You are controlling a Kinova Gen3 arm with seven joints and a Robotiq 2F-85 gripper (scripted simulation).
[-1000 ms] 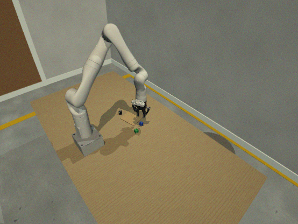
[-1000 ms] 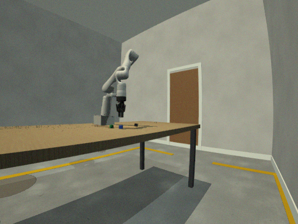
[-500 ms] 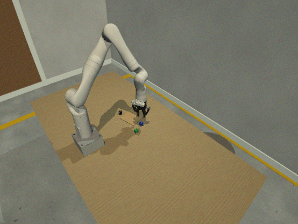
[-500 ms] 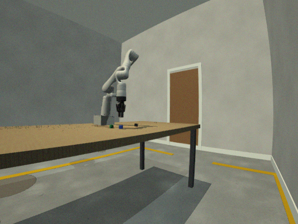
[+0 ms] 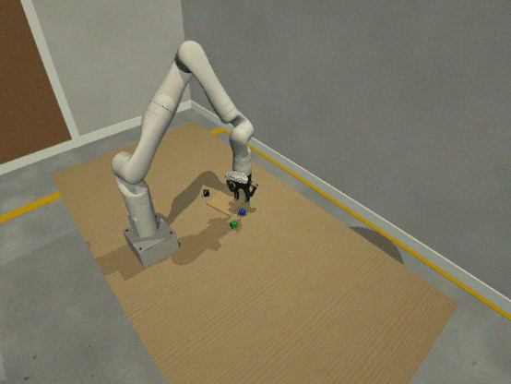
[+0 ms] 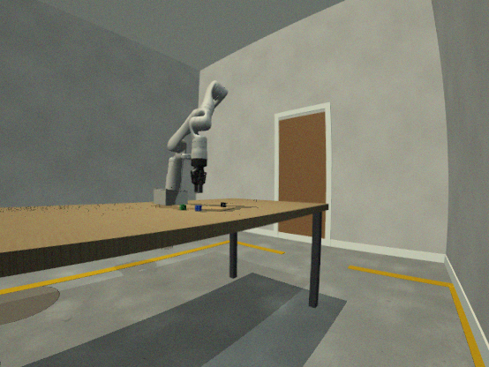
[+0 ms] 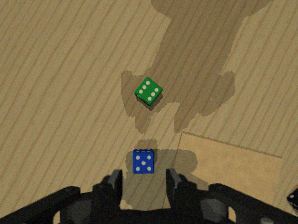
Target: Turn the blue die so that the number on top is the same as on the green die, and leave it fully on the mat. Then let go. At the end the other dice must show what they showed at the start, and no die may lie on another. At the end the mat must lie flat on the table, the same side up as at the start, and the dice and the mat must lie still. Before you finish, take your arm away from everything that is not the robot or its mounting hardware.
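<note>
The blue die lies 9 cm below my hand. Also, from my hand: black die (2 cm behind, 21 cm to the left, 9 cm below); then green die (8 cm behind, 3 cm to the right, 9 cm below); then tan mat (1 cm ahead, 11 cm to the left, 10 cm below).
</note>
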